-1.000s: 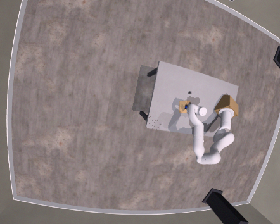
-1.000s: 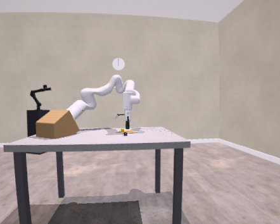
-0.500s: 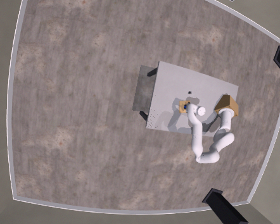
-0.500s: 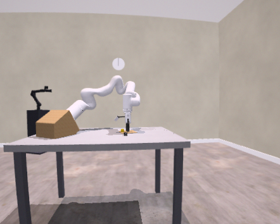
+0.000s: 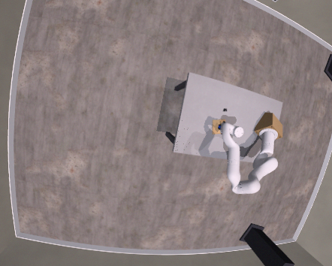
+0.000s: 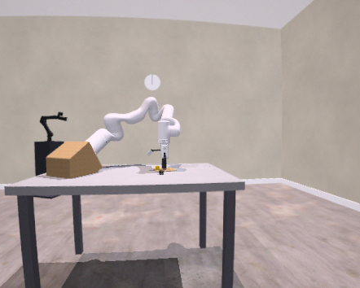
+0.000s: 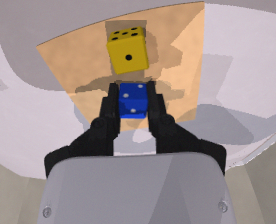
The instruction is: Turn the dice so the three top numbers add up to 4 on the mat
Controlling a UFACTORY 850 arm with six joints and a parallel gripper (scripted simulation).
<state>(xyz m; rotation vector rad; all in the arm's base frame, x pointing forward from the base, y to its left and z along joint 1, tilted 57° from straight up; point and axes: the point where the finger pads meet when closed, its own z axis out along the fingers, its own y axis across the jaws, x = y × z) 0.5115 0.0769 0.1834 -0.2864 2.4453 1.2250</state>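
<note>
My gripper is now 10 mm above the blue die. Also, from my hand: yellow die: 40 mm behind, 20 mm to the right, 10 mm below; then tan mat: 30 mm below; then black die: 30 mm ahead, 170 mm to the right, 20 mm below.
</note>
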